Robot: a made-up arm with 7 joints.
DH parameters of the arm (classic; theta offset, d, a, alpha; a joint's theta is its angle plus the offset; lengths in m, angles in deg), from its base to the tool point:
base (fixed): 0 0.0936 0 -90
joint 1: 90 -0.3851 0.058 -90
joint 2: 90 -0.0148 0.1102 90
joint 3: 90 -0.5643 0.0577 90
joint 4: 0 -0.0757 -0.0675 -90
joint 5: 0 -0.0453 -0.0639 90
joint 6: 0 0.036 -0.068 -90
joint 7: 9.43 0 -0.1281 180
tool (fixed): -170.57 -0.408 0 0
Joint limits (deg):
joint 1: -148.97..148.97
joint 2: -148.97..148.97
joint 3: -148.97..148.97
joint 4: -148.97..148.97
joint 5: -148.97..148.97
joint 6: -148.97..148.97
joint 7: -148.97..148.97
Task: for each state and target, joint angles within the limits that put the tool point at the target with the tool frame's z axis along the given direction. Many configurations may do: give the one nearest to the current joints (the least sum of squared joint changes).
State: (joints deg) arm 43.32 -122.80 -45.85 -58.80 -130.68 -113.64 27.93
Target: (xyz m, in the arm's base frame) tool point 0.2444 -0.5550 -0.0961 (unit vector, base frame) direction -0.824 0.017 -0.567
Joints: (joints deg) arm -6.98 -139.31 -55.88 -69.47 -136.31 -126.18 28.32
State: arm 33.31 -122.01 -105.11 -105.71 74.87 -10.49 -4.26
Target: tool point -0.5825 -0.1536 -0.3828 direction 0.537 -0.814 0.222
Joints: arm 64.54 -148.97 -88.55 -94.32 66.57 -0.33 -8.48
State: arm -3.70 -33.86 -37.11 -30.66 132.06 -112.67 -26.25
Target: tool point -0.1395 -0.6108 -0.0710 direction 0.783 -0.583 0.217
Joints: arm -59.50 -82.31 -62.51 -22.95 119.94 -69.68 -42.90
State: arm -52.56 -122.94 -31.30 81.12 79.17 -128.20 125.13
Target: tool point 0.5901 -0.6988 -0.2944 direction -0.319 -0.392 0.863
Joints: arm -84.28 -107.46 -60.66 88.12 59.42 -146.55 128.46
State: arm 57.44 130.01 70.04 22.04 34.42 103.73 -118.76
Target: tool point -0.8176 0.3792 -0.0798 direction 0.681 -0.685 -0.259
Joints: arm 75.13 146.19 77.13 40.69 34.74 124.82 -120.83
